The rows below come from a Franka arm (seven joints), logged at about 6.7 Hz.
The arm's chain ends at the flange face. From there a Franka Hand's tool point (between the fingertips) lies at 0.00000 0.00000 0.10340 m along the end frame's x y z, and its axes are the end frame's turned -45 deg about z.
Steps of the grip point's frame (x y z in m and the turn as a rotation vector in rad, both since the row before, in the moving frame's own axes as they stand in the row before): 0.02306 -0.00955 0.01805 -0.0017 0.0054 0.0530; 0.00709 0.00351 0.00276 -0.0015 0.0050 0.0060; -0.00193 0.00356 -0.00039 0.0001 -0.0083 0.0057; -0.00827 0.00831 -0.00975 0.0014 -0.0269 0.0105; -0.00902 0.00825 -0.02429 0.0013 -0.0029 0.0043; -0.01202 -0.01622 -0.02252 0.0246 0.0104 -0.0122; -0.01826 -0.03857 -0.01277 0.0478 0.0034 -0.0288; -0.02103 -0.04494 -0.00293 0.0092 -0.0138 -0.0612
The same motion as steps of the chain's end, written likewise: 0.00903 -0.02280 0.01805 0.0026 0.0050 0.0530; 0.00702 -0.00228 0.00276 0.0025 0.0046 0.0060; 0.00177 0.00328 -0.00039 -0.0058 -0.0059 0.0057; 0.00211 0.00987 -0.00971 -0.0180 -0.0200 0.0105; -0.00024 0.01210 -0.02429 -0.0011 -0.0030 0.0043; -0.01892 -0.00042 -0.02248 0.0247 -0.0100 -0.0122; -0.03689 -0.01067 -0.01265 0.0362 -0.0314 -0.0288; -0.04498 -0.01729 -0.00292 -0.0033 -0.0163 -0.0612
